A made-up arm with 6 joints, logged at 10 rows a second.
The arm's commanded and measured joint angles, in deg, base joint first. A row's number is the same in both.
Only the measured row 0 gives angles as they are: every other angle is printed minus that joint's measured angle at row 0.
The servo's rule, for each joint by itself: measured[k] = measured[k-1] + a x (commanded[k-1-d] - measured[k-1]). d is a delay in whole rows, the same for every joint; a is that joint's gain. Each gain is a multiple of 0.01, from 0.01 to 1. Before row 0 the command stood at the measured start. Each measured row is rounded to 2 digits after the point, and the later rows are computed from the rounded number. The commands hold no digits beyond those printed.
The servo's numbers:
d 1
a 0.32 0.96 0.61 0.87 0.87 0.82
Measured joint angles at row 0:
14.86 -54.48 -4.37 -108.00 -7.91 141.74
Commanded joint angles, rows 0 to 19:
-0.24 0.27 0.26 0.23 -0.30 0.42
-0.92 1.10 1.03 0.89 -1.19 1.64
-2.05 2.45 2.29 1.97 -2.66 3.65
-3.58 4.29 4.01 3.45 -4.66 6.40
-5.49 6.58 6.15 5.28 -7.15 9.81
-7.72 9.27 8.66 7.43 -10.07 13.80
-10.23 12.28 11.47 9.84 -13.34 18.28
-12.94 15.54 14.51 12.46 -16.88 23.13
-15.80 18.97 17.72 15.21 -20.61 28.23
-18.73 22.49 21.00 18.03 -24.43 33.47
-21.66 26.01 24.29 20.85 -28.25 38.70
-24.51 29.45 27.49 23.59 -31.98 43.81
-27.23 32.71 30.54 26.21 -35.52 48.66
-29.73 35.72 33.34 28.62 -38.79 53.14
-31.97 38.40 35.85 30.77 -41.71 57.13
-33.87 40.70 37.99 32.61 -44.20 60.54
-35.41 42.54 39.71 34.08 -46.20 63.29
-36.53 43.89 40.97 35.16 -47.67 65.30
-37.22 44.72 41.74 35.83 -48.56 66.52
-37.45 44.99 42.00 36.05 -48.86 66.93
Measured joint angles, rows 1 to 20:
0.00 0.00 0.00 0.00 0.00 0.00
-0.08 0.26 0.16 0.20 -0.26 0.34
-0.35 1.07 0.69 0.80 -1.07 1.41
-0.89 2.39 1.67 1.82 -2.45 3.25
-1.75 4.21 3.10 3.24 -4.37 5.83
-2.95 6.49 4.96 5.01 -6.79 9.09
-4.48 9.16 7.22 7.12 -9.64 12.95
-6.32 12.16 9.81 9.49 -12.86 17.32
-8.44 15.40 12.68 12.07 -16.36 22.08
-10.80 18.83 15.75 14.80 -20.06 27.12
-13.34 22.34 18.95 17.61 -23.86 32.33
-16.00 25.86 22.21 20.43 -27.68 37.55
-18.72 29.31 25.43 23.18 -31.42 42.68
-21.44 32.57 28.55 25.82 -34.99 47.58
-24.09 35.59 31.47 28.26 -38.30 52.14
-26.61 38.29 34.14 30.44 -41.27 56.23
-28.93 40.60 36.49 32.33 -43.82 59.76
-31.00 42.46 38.45 33.85 -45.89 62.65
-32.77 43.83 39.99 34.99 -47.44 64.82
-34.19 44.68 41.06 35.72 -48.41 66.21

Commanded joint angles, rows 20 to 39:
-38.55 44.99 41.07 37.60 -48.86 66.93
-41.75 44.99 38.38 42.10 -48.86 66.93
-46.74 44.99 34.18 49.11 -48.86 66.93
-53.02 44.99 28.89 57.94 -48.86 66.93
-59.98 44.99 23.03 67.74 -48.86 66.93
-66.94 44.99 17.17 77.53 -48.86 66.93
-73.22 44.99 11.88 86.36 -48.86 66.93
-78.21 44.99 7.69 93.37 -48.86 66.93
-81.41 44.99 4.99 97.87 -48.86 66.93
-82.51 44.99 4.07 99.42 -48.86 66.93
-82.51 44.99 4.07 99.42 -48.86 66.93
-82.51 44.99 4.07 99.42 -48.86 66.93
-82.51 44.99 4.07 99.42 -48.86 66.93
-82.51 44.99 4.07 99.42 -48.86 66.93
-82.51 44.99 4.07 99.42 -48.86 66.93
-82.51 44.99 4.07 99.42 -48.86 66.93
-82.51 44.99 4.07 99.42 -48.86 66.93
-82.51 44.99 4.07 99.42 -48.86 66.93
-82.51 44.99 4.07 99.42 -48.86 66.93
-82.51 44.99 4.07 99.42 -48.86 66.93
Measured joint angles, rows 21 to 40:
-35.23 44.98 41.63 36.01 -48.80 66.80
-36.29 44.99 41.29 37.39 -48.85 66.91
-38.04 44.99 39.51 41.49 -48.86 66.93
-40.82 44.99 36.26 48.12 -48.86 66.93
-44.72 44.99 31.76 56.66 -48.86 66.93
-49.60 44.99 26.43 66.30 -48.86 66.93
-55.15 44.99 20.78 76.07 -48.86 66.93
-60.93 44.99 15.35 85.02 -48.86 66.93
-66.46 44.99 10.68 92.28 -48.86 66.93
-71.24 44.99 7.21 97.14 -48.86 66.93
-74.85 44.99 5.29 99.12 -48.86 66.93
-77.30 44.99 4.55 99.38 -48.86 66.93
-78.97 44.99 4.26 99.41 -48.86 66.93
-80.10 44.99 4.14 99.42 -48.86 66.93
-80.87 44.99 4.10 99.42 -48.86 66.93
-81.39 44.99 4.08 99.42 -48.86 66.93
-81.75 44.99 4.07 99.42 -48.86 66.93
-81.99 44.99 4.07 99.42 -48.86 66.93
-82.16 44.99 4.07 99.42 -48.86 66.93
-82.27 44.99 4.07 99.42 -48.86 66.93

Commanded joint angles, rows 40 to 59:
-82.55 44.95 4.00 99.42 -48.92 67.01
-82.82 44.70 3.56 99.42 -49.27 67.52
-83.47 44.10 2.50 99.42 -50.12 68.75
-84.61 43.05 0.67 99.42 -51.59 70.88
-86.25 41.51 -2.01 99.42 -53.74 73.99
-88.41 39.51 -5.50 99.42 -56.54 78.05
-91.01 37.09 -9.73 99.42 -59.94 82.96
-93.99 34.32 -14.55 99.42 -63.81 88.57
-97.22 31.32 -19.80 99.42 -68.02 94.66
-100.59 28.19 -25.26 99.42 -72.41 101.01
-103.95 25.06 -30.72 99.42 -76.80 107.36
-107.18 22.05 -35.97 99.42 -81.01 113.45
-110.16 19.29 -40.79 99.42 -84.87 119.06
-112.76 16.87 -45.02 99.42 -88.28 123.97
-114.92 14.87 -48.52 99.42 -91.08 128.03
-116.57 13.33 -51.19 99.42 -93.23 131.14
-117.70 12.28 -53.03 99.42 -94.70 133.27
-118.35 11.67 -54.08 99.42 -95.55 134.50
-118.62 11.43 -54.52 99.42 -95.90 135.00
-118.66 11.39 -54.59 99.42 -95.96 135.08
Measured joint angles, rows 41 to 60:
-82.35 44.99 4.07 99.42 -48.86 66.93
-82.41 44.95 4.03 99.42 -48.91 67.00
-82.54 44.71 3.74 99.42 -49.22 67.43
-82.84 44.12 2.98 99.42 -50.00 68.51
-83.41 43.09 1.57 99.42 -51.38 70.45
-84.32 41.57 -0.61 99.42 -53.43 73.35
-85.63 39.59 -3.59 99.42 -56.14 77.20
-87.35 37.19 -7.34 99.42 -59.45 81.92
-89.47 34.43 -11.74 99.42 -63.24 87.37
-91.95 31.44 -16.66 99.42 -67.40 93.35
-94.71 28.32 -21.91 99.42 -71.76 99.63
-97.67 25.19 -27.28 99.42 -76.14 105.97
-100.71 22.18 -32.58 99.42 -80.38 112.10
-103.73 19.41 -37.59 99.42 -84.29 117.81
-106.62 16.97 -42.12 99.42 -87.76 122.86
-109.28 14.95 -46.02 99.42 -90.65 127.10
-111.61 13.39 -49.17 99.42 -92.89 130.41
-113.56 12.32 -51.52 99.42 -94.46 132.76
-115.09 11.70 -53.08 99.42 -95.41 134.19
-116.22 11.44 -53.96 99.42 -95.84 134.85

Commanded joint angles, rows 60 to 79:
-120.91 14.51 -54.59 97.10 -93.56 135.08
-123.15 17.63 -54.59 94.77 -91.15 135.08
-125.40 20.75 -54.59 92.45 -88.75 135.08
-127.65 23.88 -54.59 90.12 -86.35 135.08
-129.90 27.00 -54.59 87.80 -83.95 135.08
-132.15 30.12 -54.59 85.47 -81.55 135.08
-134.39 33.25 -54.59 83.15 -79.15 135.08
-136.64 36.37 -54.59 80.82 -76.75 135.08
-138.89 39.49 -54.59 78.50 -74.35 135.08
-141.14 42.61 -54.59 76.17 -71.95 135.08
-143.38 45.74 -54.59 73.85 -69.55 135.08
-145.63 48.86 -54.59 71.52 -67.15 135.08
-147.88 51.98 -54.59 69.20 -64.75 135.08
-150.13 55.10 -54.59 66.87 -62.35 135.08
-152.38 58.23 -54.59 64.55 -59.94 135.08
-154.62 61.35 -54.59 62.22 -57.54 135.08
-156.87 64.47 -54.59 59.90 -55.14 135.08
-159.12 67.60 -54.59 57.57 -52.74 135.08
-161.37 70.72 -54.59 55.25 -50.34 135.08
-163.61 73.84 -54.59 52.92 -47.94 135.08
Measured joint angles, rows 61 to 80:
-117.00 11.39 -54.34 99.42 -95.94 135.04
-118.25 14.39 -54.49 97.40 -93.87 135.07
-119.82 17.50 -54.55 95.11 -91.50 135.08
-121.61 20.62 -54.57 92.80 -89.11 135.08
-123.54 23.75 -54.58 90.47 -86.71 135.08
-125.58 26.87 -54.59 88.15 -84.31 135.08
-127.68 29.99 -54.59 85.82 -81.91 135.08
-129.83 33.12 -54.59 83.50 -79.51 135.08
-132.01 36.24 -54.59 81.17 -77.11 135.08
-134.21 39.36 -54.59 78.85 -74.71 135.08
-136.43 42.48 -54.59 76.52 -72.31 135.08
-138.65 45.61 -54.59 74.20 -69.91 135.08
-140.88 48.73 -54.59 71.87 -67.51 135.08
-143.12 51.85 -54.59 69.55 -65.11 135.08
-145.36 54.97 -54.59 67.22 -62.71 135.08
-147.61 58.10 -54.59 64.90 -60.30 135.08
-149.85 61.22 -54.59 62.57 -57.90 135.08
-152.10 64.34 -54.59 60.25 -55.50 135.08
-154.35 67.47 -54.59 57.92 -53.10 135.08
-156.60 70.59 -54.59 55.60 -50.70 135.08

